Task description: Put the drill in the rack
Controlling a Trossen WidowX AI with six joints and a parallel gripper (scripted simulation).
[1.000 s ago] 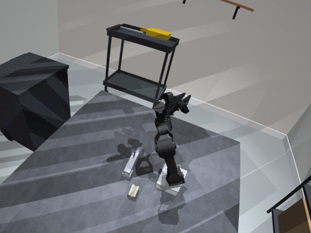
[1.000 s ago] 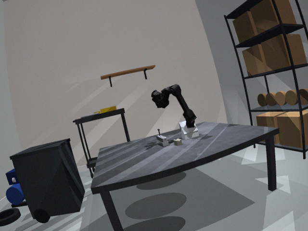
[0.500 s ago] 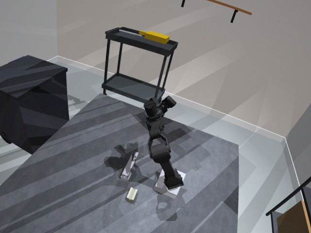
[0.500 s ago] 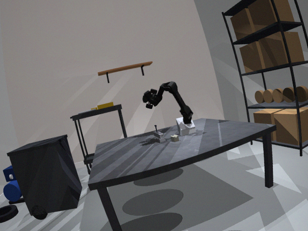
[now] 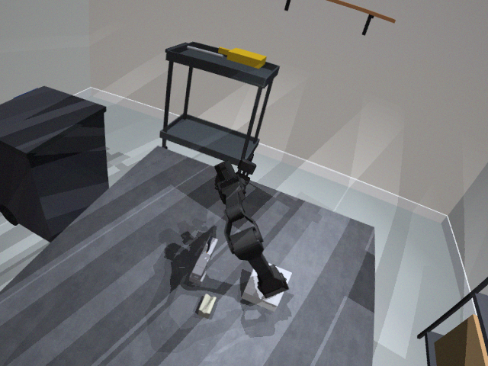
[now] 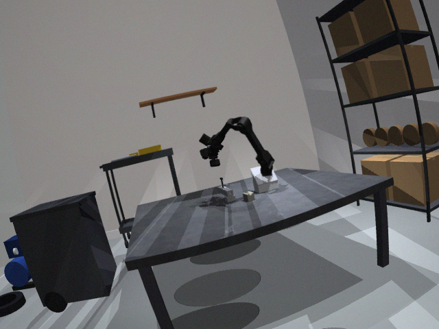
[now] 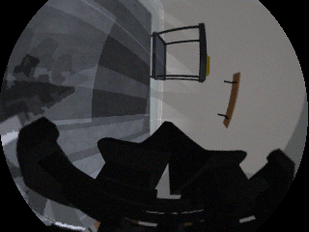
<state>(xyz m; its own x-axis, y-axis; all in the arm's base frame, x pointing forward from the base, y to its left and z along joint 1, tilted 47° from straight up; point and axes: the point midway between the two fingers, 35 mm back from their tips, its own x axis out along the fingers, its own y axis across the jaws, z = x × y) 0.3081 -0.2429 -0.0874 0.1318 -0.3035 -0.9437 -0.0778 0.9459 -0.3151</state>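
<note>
Now: the blue key 2 cm behind my gripper tip, 25 cm to the left of it and 15 cm below it. Round my gripper tip: drill (3 cm behind, 30 cm to the left, 20 cm below); pale fixture block (3 cm behind, 28 cm to the left, 20 cm below).
</note>
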